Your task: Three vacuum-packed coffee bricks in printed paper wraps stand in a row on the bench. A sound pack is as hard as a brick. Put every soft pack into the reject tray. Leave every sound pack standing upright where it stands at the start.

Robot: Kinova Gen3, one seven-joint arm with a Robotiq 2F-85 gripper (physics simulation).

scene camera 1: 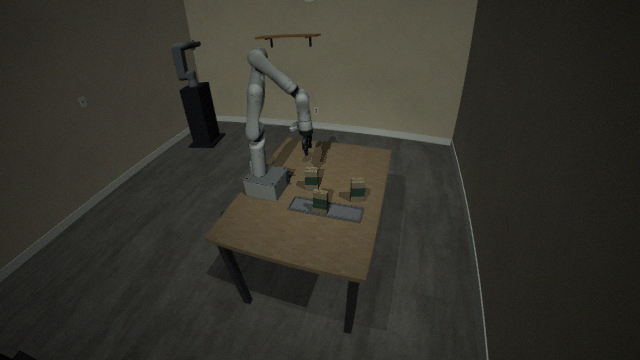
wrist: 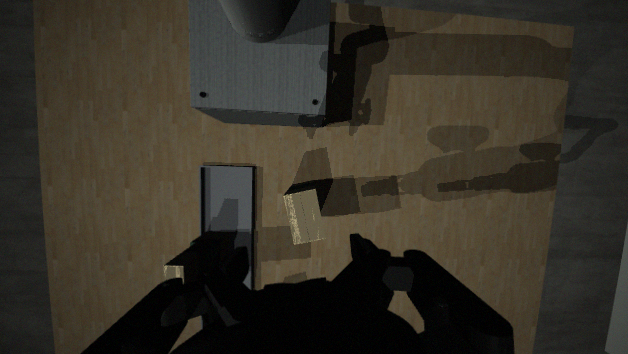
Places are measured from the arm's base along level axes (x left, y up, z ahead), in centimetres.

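Pixels of known places: gripper, fingertip midpoint: [scene camera 1: 308, 151] [wrist: 300, 251]; arm's base at its link origin: [scene camera 1: 259, 172] [wrist: 258, 10].
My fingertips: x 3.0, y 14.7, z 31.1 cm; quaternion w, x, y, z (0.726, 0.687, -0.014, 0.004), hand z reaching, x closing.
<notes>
For each thing: its top centre in the pictures, then the offset to it from my fingertips. Level surfaces: height alone.
- coffee pack at its top centre: [wrist: 305, 217] [scene camera 1: 311, 169] dy -12.3, dx +0.3, dz +0.8 cm
- second pack at its top centre: [wrist: 174, 290] [scene camera 1: 320, 191] dy -12.1, dx -20.7, dz +9.3 cm
- grey reject tray at its top centre: [wrist: 225, 260] [scene camera 1: 325, 207] dy -25.0, dx -19.0, dz +11.9 cm
- third pack at its top centre: [scene camera 1: 358, 187] dy -16.4, dx -9.1, dz +29.2 cm
- wooden bench at its surface level: dy -26.4 cm
A coffee pack [scene camera 1: 311, 178] [wrist: 305, 217] with a pale top and dark green band stands upright on the bench near the robot base, turned slightly askew in the wrist view. A second pack [scene camera 1: 320, 201] [wrist: 174, 272] stands upright in the grey reject tray [scene camera 1: 345, 212] [wrist: 254, 200]; a finger partly hides it in the wrist view. The third pack [scene camera 1: 357, 189] stands upright on the bench at the right in the scene view; I cannot make it out in the wrist view. My gripper [scene camera 1: 306, 152] [wrist: 300, 251] is open and empty, above the bench beyond the packs, apart from them.
The robot's grey base block [scene camera 1: 265, 185] [wrist: 260, 75] stands at the left edge of the wooden bench [scene camera 1: 280, 235] [wrist: 115, 150]. Arm shadows fall across the bench. A black pedestal [scene camera 1: 200, 115] with another arm stands far back left. A wall shelf [scene camera 1: 287, 36] hangs behind.
</notes>
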